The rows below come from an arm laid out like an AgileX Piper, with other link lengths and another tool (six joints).
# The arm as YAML. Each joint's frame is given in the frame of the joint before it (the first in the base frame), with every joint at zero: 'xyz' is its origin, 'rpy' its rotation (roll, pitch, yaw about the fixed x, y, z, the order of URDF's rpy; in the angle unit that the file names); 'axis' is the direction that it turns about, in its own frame. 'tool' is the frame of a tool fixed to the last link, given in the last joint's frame.
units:
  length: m
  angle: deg
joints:
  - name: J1
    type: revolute
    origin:
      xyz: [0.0, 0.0, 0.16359]
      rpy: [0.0, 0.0, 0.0]
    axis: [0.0, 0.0, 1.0]
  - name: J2
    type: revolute
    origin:
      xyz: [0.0, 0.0, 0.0]
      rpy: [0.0, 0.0, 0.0]
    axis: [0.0, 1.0, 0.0]
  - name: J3
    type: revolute
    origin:
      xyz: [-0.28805, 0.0, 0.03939]
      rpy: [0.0, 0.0, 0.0]
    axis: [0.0, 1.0, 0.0]
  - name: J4
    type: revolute
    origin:
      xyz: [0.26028, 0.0, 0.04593]
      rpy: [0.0, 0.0, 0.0]
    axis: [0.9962, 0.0, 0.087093]
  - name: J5
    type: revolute
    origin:
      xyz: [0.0, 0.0, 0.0]
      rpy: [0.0, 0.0, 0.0]
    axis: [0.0, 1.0, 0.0]
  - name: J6
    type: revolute
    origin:
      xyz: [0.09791, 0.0, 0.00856]
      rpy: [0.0, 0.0, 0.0]
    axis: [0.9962, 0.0, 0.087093]
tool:
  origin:
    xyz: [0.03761, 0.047, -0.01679]
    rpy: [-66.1, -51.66, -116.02]
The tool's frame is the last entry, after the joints.
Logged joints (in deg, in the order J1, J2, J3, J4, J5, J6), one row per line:
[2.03 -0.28 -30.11 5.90 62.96 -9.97]
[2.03 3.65 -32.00 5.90 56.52 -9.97]
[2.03 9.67 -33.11 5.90 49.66 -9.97]
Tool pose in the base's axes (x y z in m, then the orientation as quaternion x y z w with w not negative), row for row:
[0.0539 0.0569 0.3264 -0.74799 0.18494 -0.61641 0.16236]
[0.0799 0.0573 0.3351 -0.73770 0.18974 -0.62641 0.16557]
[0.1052 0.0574 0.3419 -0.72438 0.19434 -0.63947 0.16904]
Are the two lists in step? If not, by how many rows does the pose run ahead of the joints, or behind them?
The pose runs 2 rows ahead of the joints: the pose in row i belongs to the joints in row i + 2.
